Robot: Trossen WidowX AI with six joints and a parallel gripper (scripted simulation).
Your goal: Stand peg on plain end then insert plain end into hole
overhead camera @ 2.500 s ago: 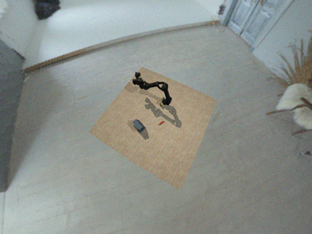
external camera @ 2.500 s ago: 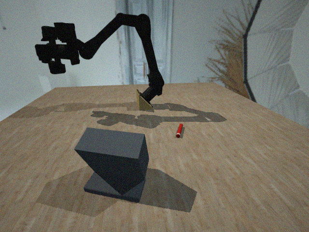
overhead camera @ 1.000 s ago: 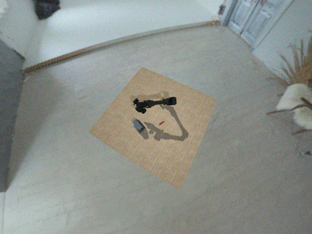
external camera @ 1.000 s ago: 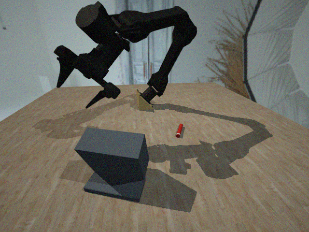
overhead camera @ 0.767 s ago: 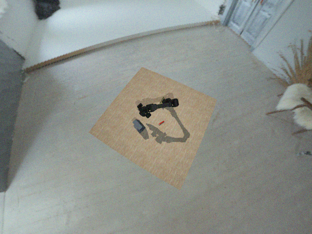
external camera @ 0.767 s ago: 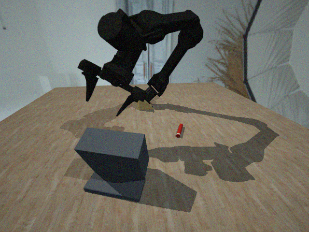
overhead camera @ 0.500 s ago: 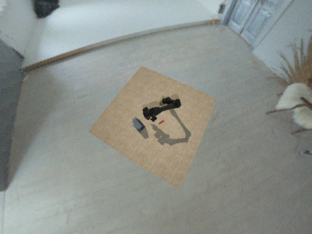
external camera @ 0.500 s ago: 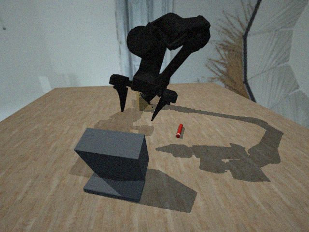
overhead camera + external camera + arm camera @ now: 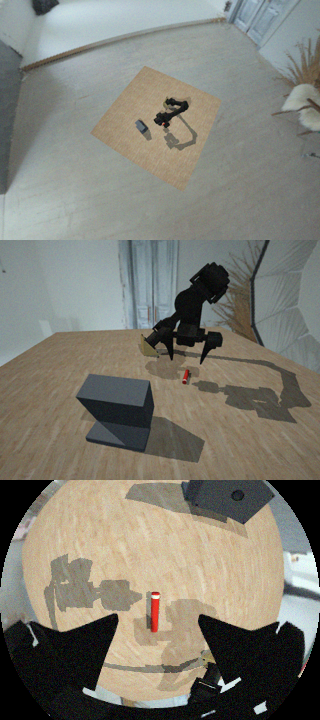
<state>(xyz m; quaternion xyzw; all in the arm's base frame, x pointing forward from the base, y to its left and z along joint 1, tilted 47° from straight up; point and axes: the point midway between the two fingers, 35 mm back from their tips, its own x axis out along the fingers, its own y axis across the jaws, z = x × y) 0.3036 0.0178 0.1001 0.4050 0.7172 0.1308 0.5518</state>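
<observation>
The red peg lies 10 mm behind my gripper tip, 10 mm to the left of it and 70 mm below it. Round my gripper tip: sloped panel: 150 mm ahead, 200 mm to the right, 10 mm below; then flat grey base: 170 mm ahead, 210 mm to the right, 70 mm below.
</observation>
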